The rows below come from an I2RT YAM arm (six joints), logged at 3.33 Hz.
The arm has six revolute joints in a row. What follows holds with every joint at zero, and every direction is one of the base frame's.
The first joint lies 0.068 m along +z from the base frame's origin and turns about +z.
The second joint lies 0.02 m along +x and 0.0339 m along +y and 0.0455 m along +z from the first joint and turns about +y.
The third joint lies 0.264 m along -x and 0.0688 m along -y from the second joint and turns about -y.
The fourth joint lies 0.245 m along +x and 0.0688 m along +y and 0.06 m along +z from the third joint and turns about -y.
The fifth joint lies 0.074 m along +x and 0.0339 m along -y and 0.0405 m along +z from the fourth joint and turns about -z.
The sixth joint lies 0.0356 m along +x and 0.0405 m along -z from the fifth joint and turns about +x.
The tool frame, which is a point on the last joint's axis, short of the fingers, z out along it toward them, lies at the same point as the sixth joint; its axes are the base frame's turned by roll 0, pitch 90 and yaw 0 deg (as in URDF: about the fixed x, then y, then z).
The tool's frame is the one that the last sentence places.
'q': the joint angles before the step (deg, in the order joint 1, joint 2, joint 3, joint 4, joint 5, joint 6). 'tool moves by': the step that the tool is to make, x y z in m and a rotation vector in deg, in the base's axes. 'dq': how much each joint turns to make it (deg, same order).
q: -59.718, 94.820, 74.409, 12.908, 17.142, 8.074
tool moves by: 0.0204, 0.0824, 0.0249, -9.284, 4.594, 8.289
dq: 10.166, -12.867, -10.196, 5.232, 2.416, -9.459
